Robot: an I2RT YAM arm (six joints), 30 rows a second.
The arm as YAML. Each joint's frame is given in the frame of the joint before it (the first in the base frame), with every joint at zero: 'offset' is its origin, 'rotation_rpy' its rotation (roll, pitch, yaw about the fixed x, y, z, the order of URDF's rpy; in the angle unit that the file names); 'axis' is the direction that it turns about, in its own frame. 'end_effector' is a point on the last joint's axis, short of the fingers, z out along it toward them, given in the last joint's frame.
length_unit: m
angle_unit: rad
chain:
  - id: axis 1
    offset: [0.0, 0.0, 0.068]
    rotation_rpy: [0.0, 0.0, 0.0]
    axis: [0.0, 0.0, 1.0]
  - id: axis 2
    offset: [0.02, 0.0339, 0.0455]
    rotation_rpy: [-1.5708, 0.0, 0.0]
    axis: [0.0, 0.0, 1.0]
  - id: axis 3
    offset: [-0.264, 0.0, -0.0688]
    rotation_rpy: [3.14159, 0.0, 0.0]
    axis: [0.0, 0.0, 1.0]
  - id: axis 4
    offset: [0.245, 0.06, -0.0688]
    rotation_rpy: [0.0, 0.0, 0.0]
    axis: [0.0, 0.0, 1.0]
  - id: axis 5
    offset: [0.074, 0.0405, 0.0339]
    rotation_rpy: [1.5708, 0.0, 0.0]
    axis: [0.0, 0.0, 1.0]
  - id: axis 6
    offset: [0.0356, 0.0, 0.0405]
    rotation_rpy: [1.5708, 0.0, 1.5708]
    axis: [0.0, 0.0, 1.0]
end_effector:
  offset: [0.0, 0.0, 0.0]
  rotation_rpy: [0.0, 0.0, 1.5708]
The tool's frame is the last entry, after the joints.
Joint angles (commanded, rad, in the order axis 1, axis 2, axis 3, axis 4, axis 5, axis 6), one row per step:
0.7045, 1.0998, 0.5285, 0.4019, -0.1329, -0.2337
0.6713, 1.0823, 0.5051, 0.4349, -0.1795, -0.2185
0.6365, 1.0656, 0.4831, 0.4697, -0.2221, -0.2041
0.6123, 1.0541, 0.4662, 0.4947, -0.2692, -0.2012
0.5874, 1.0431, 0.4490, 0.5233, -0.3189, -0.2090
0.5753, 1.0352, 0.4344, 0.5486, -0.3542, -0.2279
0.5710, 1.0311, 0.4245, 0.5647, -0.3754, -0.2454
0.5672, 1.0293, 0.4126, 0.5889, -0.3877, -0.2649
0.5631, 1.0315, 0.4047, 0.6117, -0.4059, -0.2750
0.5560, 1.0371, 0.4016, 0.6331, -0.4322, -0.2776
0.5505, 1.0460, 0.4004, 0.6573, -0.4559, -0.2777
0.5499, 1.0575, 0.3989, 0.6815, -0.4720, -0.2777
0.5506, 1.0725, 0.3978, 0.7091, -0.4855, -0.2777
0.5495, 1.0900, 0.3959, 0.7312, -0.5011, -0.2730
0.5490, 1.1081, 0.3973, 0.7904, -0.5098, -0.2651
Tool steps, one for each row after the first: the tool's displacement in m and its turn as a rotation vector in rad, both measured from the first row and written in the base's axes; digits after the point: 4 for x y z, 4 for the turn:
0.0009, -0.0077, -0.0006, 0.0327, -0.0051, 0.0105
0.0019, -0.0155, -0.0007, 0.0643, -0.0145, 0.0162
0.0018, -0.0206, -0.0013, 0.0816, -0.0248, 0.0388
0.0015, -0.0258, -0.0018, 0.0927, -0.0462, 0.0648
0.0003, -0.0285, -0.0024, 0.0928, -0.0744, 0.0904
-0.0009, -0.0296, -0.0032, 0.0886, -0.0956, 0.1092
-0.0018, -0.0308, -0.0043, 0.0842, -0.1225, 0.1197
-0.0022, -0.0314, -0.0050, 0.0853, -0.1408, 0.1347
-0.0017, -0.0319, -0.0049, 0.0913, -0.1531, 0.1541
-0.0008, -0.0319, -0.0046, 0.0990, -0.1650, 0.1723
-0.0001, -0.0310, -0.0049, 0.1051, -0.1744, 0.1878
0.0009, -0.0297, -0.0055, 0.1111, -0.1842, 0.2020
0.0023, -0.0286, -0.0075, 0.1159, -0.1823, 0.2162
0.0039, -0.0275, -0.0046, 0.1390, -0.2142, 0.2242

